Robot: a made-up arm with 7 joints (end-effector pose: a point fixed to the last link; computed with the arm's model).
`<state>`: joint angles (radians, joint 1 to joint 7).
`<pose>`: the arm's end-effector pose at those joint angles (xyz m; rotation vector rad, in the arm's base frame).
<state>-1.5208 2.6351 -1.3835 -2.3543 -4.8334 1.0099 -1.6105</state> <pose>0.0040 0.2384 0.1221 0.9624 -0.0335 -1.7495</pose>
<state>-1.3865 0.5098 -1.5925 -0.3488 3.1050 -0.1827 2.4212</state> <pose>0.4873 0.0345 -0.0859 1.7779 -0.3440 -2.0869</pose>
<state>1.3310 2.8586 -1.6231 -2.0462 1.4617 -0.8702 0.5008</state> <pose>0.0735 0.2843 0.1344 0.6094 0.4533 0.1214</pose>
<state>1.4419 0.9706 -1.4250 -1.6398 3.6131 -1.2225 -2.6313</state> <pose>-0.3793 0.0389 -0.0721 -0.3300 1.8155 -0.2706</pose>
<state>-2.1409 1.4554 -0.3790 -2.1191 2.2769 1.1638 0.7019</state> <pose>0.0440 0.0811 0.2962 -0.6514 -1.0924 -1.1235</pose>
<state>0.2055 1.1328 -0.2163 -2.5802 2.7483 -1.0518 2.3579</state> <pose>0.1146 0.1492 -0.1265 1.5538 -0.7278 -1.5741</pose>
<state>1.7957 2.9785 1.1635 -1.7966 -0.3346 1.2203 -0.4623</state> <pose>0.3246 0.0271 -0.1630 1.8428 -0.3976 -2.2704</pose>
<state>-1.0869 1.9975 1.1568 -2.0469 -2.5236 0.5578 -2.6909</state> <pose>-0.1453 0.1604 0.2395 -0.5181 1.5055 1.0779</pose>
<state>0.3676 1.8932 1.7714 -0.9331 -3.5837 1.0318 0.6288</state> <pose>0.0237 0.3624 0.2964 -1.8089 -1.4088 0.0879</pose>
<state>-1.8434 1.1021 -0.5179 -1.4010 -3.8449 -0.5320 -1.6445</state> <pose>0.2753 0.0714 0.3099 0.1980 -2.9246 -0.0978</pose>
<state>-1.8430 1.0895 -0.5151 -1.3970 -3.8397 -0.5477 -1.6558</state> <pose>0.2775 0.0681 0.3093 0.1945 -2.9181 -0.0759</pose>
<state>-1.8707 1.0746 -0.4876 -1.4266 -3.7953 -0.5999 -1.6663</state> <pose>0.2647 0.0596 0.3171 0.0937 -2.9500 -0.0084</pose>
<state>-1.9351 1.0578 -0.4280 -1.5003 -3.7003 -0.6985 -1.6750</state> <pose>0.2304 0.0468 0.3330 -0.1428 -3.0060 0.1023</pose>
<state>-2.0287 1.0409 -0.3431 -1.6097 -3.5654 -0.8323 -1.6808</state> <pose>0.1770 0.0350 0.3485 -0.4932 -3.0336 0.2055</pose>
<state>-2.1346 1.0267 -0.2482 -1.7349 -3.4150 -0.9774 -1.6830</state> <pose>0.1156 0.0294 0.3543 -0.8745 -3.0007 0.2419</pose>
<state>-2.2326 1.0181 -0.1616 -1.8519 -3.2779 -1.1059 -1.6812</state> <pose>0.0610 0.0305 0.3488 1.1679 2.8796 -0.1976</pose>
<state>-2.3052 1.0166 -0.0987 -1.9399 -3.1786 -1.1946 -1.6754</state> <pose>0.0235 0.0351 0.3384 1.3450 2.7794 -0.1235</pose>
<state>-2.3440 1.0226 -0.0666 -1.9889 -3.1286 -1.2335 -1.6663</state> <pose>0.0043 0.0395 0.3304 1.4202 2.7196 -0.0672</pose>
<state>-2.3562 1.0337 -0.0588 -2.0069 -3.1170 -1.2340 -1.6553</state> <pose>-0.0024 0.0425 0.3269 1.4325 2.6895 -0.0385</pose>
